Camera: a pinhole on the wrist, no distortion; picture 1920 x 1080 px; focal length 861.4 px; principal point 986.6 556.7 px. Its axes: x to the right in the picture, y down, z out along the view. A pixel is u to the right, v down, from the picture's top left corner.
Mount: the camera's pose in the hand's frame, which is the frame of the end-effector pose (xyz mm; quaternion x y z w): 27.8 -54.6 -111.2 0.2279 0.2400 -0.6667 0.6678
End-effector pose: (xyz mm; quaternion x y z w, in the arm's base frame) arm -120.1 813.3 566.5 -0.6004 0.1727 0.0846 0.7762
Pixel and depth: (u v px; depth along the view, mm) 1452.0 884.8 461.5
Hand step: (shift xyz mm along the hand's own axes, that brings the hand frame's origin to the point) 210.2 -536.3 90.7
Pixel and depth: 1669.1 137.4 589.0
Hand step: -251.0 -788.9 61.8
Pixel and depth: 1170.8 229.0 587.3
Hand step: -186.3 -521.0 272.5
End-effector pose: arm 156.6 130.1 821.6 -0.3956 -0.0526 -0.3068 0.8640
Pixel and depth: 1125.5 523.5 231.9
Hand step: 22.6 -228.7 46.7
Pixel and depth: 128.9 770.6 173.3
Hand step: 74.4 -27.7 131.2
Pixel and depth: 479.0 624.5 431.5
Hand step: 70.0 -125.2 384.0
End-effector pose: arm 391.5 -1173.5 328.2 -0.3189 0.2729 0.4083 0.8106
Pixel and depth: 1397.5 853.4 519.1
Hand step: 214.2 -570.9 136.8
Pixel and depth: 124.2 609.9 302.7
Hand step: 52.8 -6.8 314.1
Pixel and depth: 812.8 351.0 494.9
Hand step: -81.7 -286.5 339.5
